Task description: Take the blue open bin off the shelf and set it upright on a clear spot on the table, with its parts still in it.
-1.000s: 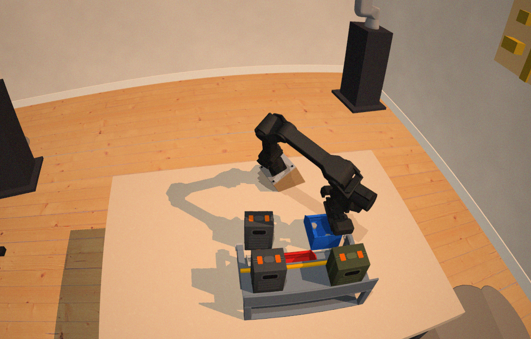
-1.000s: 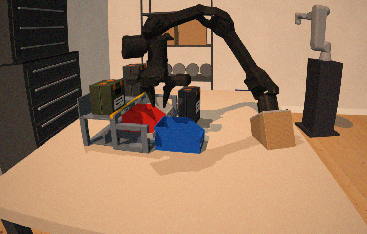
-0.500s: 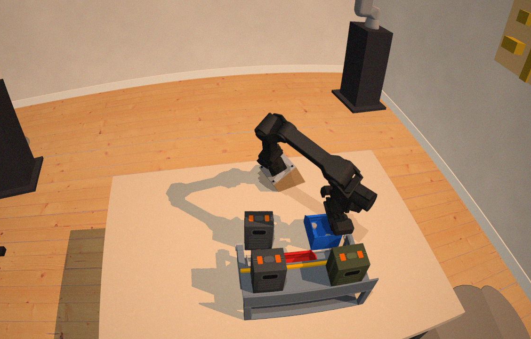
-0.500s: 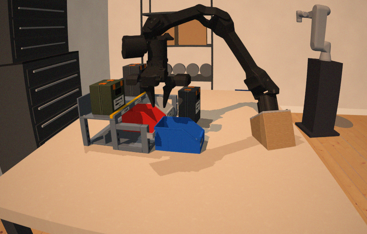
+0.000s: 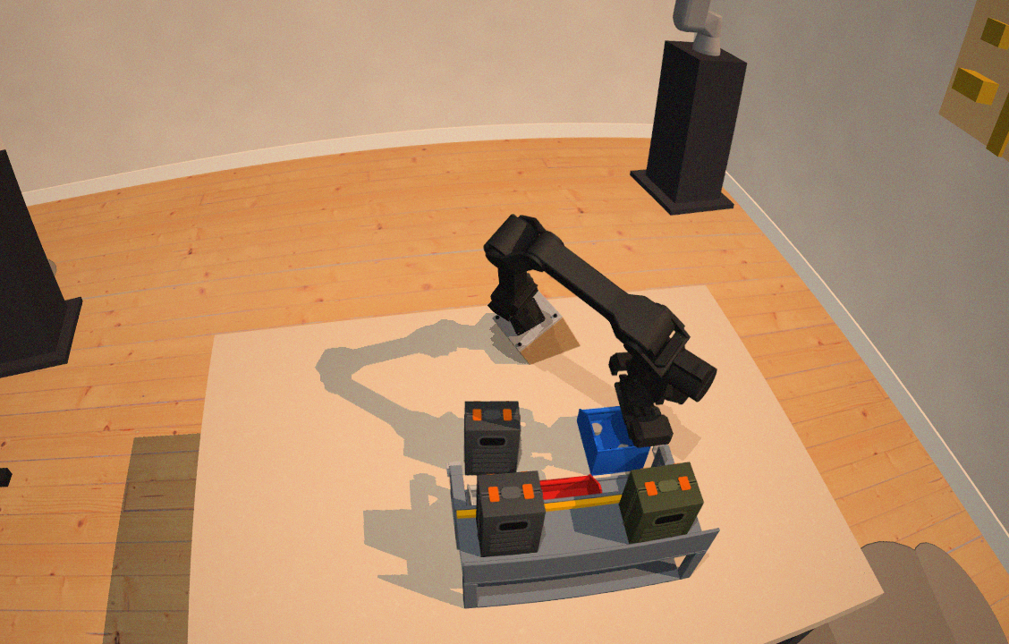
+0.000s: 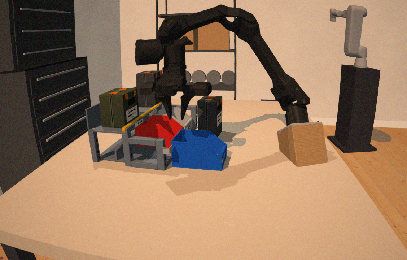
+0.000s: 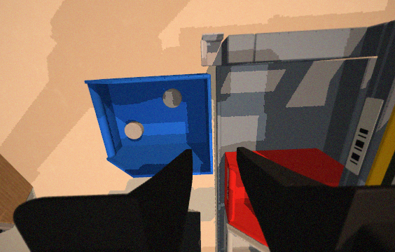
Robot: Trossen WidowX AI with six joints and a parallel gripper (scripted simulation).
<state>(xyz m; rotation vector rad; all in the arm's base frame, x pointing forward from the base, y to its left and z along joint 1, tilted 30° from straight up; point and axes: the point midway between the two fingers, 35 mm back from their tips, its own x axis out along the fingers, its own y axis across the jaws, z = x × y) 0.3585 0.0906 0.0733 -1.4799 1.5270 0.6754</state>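
My hand is 120 mm above the blue open bin, 60 mm past it and 10 mm to the right of it. Also, from my hand: red bin: 130 mm to the right, 110 mm below, 70 mm ahead; then yellow rail: 140 mm to the right, 100 mm ahead, 50 mm below; then green case: 170 mm ahead, 40 mm to the right.
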